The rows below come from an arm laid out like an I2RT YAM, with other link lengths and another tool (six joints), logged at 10 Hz.
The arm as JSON. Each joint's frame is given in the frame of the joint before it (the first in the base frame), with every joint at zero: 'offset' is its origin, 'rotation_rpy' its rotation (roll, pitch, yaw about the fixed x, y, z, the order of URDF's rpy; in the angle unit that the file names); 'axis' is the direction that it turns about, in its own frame. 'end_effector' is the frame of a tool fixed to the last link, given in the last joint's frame.
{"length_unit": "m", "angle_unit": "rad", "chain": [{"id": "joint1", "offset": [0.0, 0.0, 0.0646], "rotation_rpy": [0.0, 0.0, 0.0], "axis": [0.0, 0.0, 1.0]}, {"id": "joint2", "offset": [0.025, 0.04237, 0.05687], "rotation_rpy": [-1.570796, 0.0, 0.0], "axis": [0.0, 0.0, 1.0]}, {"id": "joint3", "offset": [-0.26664, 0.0, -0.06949], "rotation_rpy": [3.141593, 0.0, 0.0], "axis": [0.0, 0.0, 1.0]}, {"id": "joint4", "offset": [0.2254, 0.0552, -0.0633], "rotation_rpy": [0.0, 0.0, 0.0], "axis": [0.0, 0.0, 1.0]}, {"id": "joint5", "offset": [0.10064, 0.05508, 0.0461], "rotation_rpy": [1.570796, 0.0, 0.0], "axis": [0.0, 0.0, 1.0]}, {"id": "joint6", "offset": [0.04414, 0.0, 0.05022], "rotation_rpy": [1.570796, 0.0, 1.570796], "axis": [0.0, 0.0, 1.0]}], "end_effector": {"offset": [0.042, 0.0, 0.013], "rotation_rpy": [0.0, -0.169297, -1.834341]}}
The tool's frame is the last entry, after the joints.
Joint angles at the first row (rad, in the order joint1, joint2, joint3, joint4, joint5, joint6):
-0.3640 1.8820 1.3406 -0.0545 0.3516 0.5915
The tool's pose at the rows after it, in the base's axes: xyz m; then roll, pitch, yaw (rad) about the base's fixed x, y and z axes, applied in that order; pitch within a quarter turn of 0, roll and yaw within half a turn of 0:
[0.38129, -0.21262, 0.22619, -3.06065, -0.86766, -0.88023]
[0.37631, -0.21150, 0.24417, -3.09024, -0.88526, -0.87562]
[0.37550, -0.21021, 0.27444, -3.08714, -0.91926, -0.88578]
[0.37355, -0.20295, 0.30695, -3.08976, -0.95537, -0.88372]
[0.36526, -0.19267, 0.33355, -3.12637, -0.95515, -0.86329]
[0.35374, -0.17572, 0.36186, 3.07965, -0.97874, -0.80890]
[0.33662, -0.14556, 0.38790, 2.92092, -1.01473, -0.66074]
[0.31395, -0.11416, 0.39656, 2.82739, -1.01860, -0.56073]
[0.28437, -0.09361, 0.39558, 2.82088, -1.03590, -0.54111]
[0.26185, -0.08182, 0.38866, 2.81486, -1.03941, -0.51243]
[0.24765, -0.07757, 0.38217, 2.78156, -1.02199, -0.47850]
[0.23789, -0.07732, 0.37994, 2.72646, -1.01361, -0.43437]
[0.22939, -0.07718, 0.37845, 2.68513, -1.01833, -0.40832]
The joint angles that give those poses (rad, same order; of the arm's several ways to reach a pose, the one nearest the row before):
-0.3622 1.8498 1.3453 -0.0686 0.3638 0.5499
-0.3605 1.8186 1.3736 -0.1179 0.3940 0.5386
-0.3564 1.7905 1.4505 -0.1895 0.4121 0.5311
-0.3392 1.7588 1.5307 -0.2672 0.4368 0.5214
-0.3191 1.7273 1.6085 -0.3869 0.4714 0.5196
-0.2806 1.6810 1.6624 -0.4778 0.5371 0.4960
-0.2035 1.5980 1.6525 -0.5246 0.6354 0.4320
-0.1182 1.4987 1.5860 -0.5663 0.7141 0.4176
-0.0582 1.3756 1.4732 -0.5731 0.7598 0.4332
-0.0180 1.2783 1.3724 -0.5716 0.7767 0.4385
-0.0011 1.2253 1.3176 -0.5925 0.7901 0.4374
0.0019 1.1891 1.2816 -0.5957 0.8059 0.4134
0.0046 1.1551 1.2461 -0.5845 0.8266 0.3937

